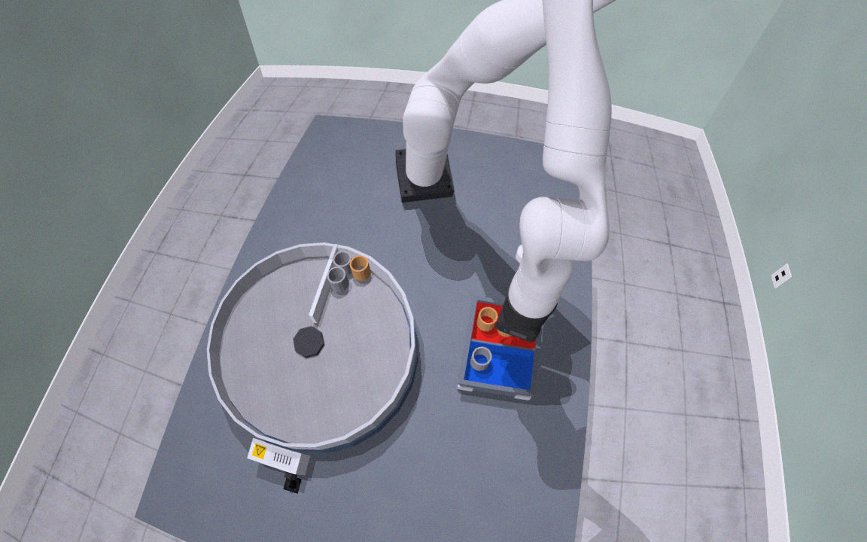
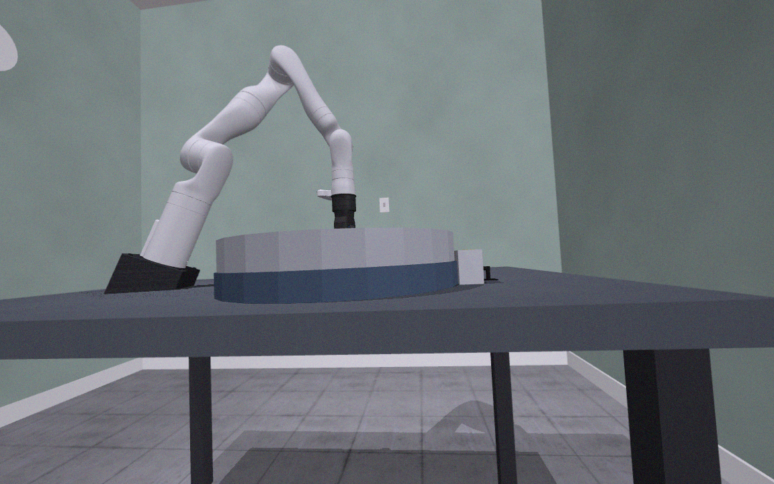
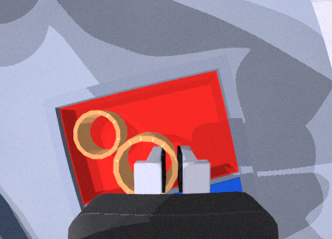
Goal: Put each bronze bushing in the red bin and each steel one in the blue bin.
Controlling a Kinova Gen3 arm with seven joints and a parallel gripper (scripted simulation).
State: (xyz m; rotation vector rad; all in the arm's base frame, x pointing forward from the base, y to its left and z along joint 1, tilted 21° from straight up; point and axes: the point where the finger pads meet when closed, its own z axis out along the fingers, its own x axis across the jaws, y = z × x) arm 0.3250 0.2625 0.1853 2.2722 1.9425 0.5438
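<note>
Right now my hand is 3 cm short of the grey tray, 1 cm to the left of it and 7 cm above it. The rest, counted from my hand: turntable 14 cm ahead, 38 cm to the right, 4 cm below.
</note>
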